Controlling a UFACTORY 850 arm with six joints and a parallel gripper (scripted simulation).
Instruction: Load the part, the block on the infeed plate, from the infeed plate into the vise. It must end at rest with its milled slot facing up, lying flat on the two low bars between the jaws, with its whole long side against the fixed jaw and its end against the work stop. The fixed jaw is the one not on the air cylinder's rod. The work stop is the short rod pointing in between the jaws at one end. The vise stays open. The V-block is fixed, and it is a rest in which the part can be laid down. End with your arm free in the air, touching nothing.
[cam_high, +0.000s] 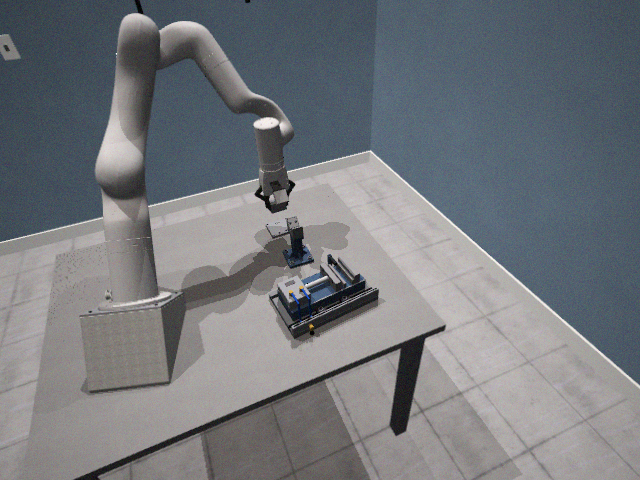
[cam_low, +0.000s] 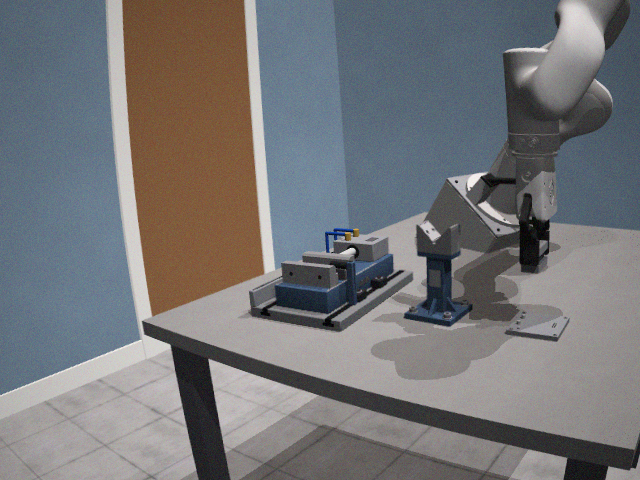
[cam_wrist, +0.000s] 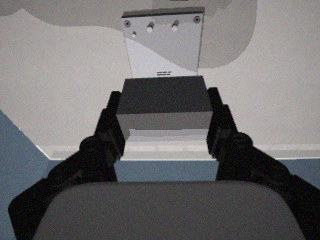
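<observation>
My hand is 1 cm to the right of the infeed plate and 13 cm above it. The rest, counted from my hand: part 1 cm to the left, 1 cm below; moving jaw 11 cm ahead, 37 cm to the right, 6 cm below; work stop 13 cm ahead, 32 cm to the right, 4 cm below.
</observation>
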